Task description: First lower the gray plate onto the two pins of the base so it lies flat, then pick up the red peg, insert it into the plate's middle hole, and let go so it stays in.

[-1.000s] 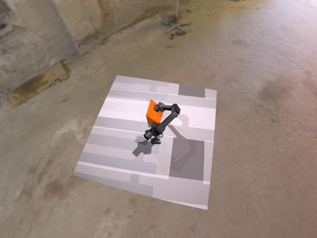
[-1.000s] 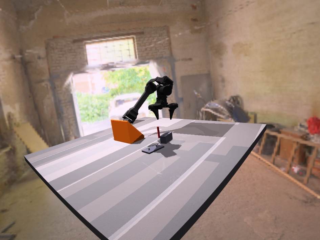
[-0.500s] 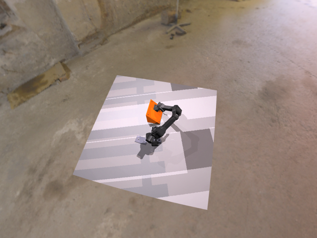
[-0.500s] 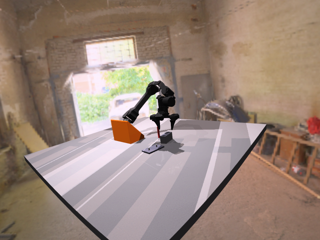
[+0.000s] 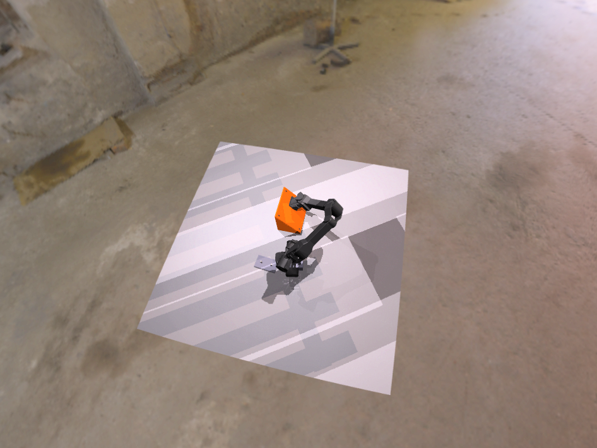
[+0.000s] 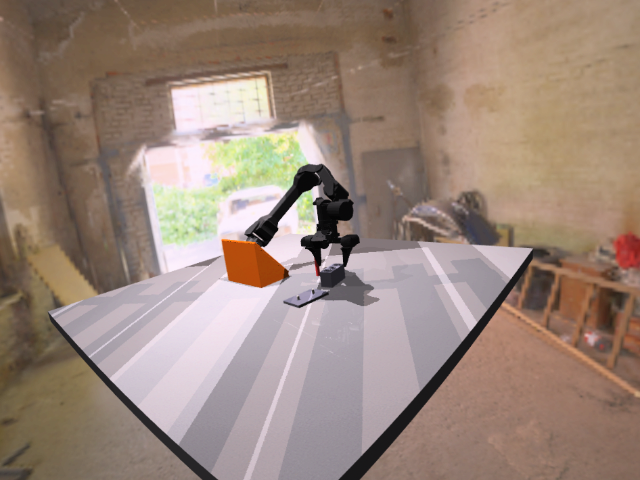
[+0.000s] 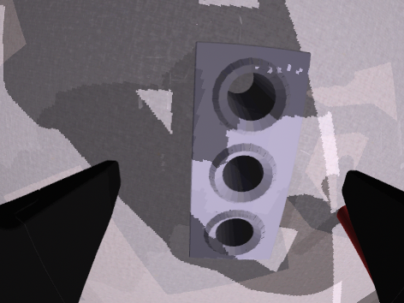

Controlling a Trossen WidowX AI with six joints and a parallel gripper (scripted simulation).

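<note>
Now: the gray plate 2 cm below my gripper tip. Also, from my gripper tip: red peg 10 cm behind, 4 cm to the left, 2 cm below; then base 15 cm to the right, 5 cm below, 2 cm ahead.
</note>
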